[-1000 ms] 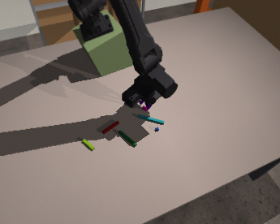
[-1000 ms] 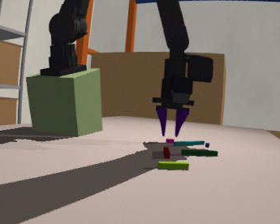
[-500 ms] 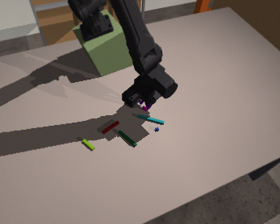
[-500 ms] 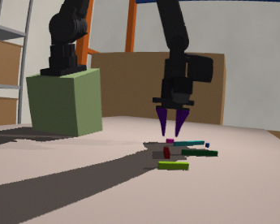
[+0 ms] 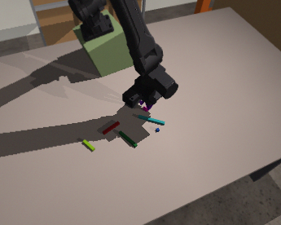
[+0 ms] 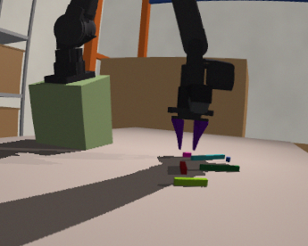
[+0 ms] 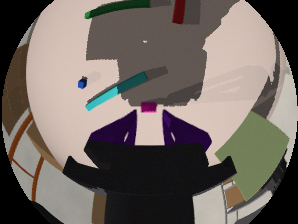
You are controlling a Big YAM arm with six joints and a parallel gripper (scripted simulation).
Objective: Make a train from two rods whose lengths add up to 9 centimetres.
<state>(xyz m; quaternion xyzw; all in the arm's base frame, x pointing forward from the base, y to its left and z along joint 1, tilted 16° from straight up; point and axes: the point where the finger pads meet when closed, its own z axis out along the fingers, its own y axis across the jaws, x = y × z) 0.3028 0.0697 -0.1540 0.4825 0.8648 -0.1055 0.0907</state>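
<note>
The magenta rod is 20 mm below my hand. Round my hand: turquoise rod (60 mm ahead, 20 mm below); blue rod (100 mm ahead, 20 mm below, 10 mm to the left); green rod (110 mm ahead, 100 mm to the right, 20 mm below).
</note>
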